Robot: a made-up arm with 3 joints. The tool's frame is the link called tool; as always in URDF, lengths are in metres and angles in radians.
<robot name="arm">
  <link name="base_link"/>
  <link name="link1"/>
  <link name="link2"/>
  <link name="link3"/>
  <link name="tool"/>
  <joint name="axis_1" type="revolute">
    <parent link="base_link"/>
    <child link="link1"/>
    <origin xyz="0 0 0.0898" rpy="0 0 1.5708"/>
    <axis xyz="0 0 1"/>
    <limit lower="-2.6" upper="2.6"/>
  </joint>
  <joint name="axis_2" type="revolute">
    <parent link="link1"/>
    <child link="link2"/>
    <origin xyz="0.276 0.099 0.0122" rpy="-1.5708 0 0"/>
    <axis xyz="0 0 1"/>
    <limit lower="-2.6" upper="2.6"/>
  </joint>
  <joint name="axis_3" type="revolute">
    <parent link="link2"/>
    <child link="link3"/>
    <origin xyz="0.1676 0.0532 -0.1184" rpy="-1.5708 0 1.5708"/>
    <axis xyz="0 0 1"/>
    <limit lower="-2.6" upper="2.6"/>
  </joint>
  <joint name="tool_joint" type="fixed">
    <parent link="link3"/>
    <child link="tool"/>
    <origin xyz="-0.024 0.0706 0.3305" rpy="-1.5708 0 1.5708"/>
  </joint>
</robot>
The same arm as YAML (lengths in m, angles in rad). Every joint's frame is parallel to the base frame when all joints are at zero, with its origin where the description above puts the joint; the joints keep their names.
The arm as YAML. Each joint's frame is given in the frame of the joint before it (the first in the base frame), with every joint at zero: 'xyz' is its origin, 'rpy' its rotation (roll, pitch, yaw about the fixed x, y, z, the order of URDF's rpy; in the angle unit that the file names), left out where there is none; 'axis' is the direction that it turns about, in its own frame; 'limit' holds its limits. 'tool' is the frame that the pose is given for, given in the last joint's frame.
units:
  length: m
  angle: rad
joints:
  - name: axis_1
    type: revolute
    origin:
      xyz: [0.0, 0.0, 0.0898]
    axis: "+z"
    limit:
      lower: -2.6
      upper: 2.6
  - name: axis_2
    type: revolute
    origin:
      xyz: [-0.099, 0.276, 0.0122]
    axis: "-x"
    limit:
      lower: -2.6
      upper: 2.6
  - name: axis_3
    type: revolute
    origin:
      xyz: [0.1184, 0.1676, -0.0532]
    axis: "-y"
    limit:
      lower: -2.6
      upper: 2.6
tool:
  origin:
    xyz: [0.0706, -0.3305, 0.024]
    rpy: [0.0, 0.0, 0.0]

